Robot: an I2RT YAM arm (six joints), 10 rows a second.
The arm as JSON. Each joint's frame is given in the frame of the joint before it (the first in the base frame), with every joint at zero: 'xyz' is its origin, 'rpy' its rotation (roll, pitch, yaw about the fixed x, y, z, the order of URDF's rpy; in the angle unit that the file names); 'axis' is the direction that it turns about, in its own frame. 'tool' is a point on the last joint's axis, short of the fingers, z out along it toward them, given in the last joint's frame.
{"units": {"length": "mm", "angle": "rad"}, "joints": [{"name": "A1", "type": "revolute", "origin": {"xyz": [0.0, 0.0, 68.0], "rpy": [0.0, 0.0, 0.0]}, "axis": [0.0, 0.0, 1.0]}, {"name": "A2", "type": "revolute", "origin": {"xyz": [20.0, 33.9, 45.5], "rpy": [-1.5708, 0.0, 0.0]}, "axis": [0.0, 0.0, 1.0]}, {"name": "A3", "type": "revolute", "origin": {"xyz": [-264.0, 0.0, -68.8], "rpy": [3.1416, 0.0, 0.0]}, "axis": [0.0, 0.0, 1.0]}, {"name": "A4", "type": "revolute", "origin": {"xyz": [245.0, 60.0, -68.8], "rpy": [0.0, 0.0, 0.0]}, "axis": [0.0, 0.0, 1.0]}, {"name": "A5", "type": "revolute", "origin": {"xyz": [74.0, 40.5, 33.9], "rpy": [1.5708, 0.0, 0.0]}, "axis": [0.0, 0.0, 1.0]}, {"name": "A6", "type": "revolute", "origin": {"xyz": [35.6, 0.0, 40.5], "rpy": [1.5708, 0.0, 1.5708]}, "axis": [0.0, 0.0, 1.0]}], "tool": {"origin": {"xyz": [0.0, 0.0, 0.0], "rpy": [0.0, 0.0, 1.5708]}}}
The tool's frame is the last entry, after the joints.
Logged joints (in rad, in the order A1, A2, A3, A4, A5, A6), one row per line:
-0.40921, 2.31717, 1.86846, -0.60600, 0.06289, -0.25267
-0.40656, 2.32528, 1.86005, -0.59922, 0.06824, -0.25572
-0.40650, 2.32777, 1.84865, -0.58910, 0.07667, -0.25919
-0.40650, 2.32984, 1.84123, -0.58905, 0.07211, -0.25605
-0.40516, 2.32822, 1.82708, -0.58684, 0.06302, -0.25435
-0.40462, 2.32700, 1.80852, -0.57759, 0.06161, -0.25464
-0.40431, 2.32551, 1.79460, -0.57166, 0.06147, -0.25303
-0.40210, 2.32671, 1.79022, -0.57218, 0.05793, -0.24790
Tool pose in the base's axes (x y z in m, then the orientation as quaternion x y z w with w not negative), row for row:
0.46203, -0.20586, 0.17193, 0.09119, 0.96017, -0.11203, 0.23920
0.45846, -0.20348, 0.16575, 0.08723, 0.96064, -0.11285, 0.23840
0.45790, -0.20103, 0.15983, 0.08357, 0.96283, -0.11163, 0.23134
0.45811, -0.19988, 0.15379, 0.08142, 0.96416, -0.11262, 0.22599
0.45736, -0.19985, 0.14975, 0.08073, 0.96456, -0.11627, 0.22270
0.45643, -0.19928, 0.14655, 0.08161, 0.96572, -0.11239, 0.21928
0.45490, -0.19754, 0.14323, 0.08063, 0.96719, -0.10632, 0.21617
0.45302, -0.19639, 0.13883, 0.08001, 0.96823, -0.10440, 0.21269
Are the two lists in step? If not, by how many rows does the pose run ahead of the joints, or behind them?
The pose runs 2 rows behind the joints: the pose in row i belongs to the joints in row i - 2.
